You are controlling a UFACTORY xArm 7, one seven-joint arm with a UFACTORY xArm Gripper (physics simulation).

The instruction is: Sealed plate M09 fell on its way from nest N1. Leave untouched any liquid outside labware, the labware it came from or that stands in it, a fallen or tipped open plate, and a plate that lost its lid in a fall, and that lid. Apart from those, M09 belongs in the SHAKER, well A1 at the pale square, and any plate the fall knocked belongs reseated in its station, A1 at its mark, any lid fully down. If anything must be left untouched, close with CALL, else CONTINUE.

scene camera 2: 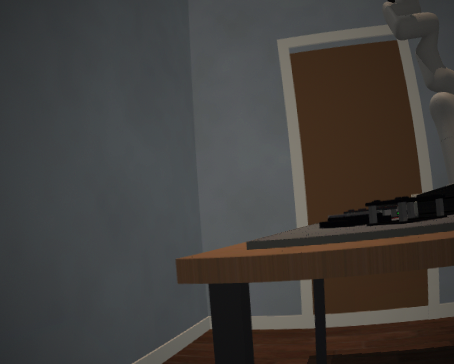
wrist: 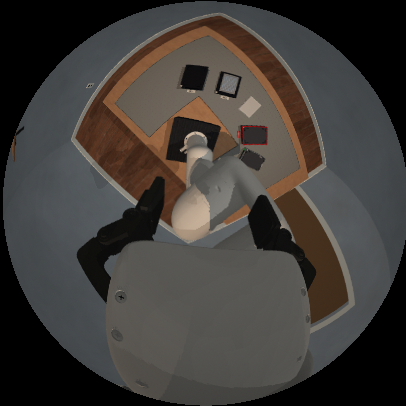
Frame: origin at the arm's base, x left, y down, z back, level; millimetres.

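Where they show: gripper, fingertip midpoint: [wrist: 210, 198]; arm's base at its link origin: [wrist: 195, 141].
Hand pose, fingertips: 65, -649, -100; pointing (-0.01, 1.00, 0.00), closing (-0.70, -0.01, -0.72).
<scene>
Each offset is from my fingertips to the top centre of the thing, as dx, dy, dz. "*": to the spot under its first point.
My gripper [wrist: 210, 198] is open and empty, high above the table, with the arm's own links showing between and beyond its fingers. In the wrist view, a pale grey ribbed plate {+148, +696, -253} [wrist: 229, 84] sits in a black holder near the top. A black station {+285, +672, -115} [wrist: 194, 77] is left of it. A red-edged dark station {-210, +684, -225} [wrist: 254, 135] and a tilted dark unit {* -352, +675, -136} [wrist: 252, 160] with a small green spot stand lower right. Labels, well A1, lids and any liquid are too small to read; I cannot tell which is M09, N1 or the SHAKER.
A pale square sheet {-37, +715, -291} [wrist: 250, 107] lies between the plate's holder and the red-edged station. The arm's base stands on a black board [wrist: 177, 142]. In scene camera 2, dark stations {* +309, +704, -198} [scene camera 2: 372, 214] show edge-on on the grey mat [scene camera 2: 280, 240] over the wooden table [scene camera 2: 225, 270].
</scene>
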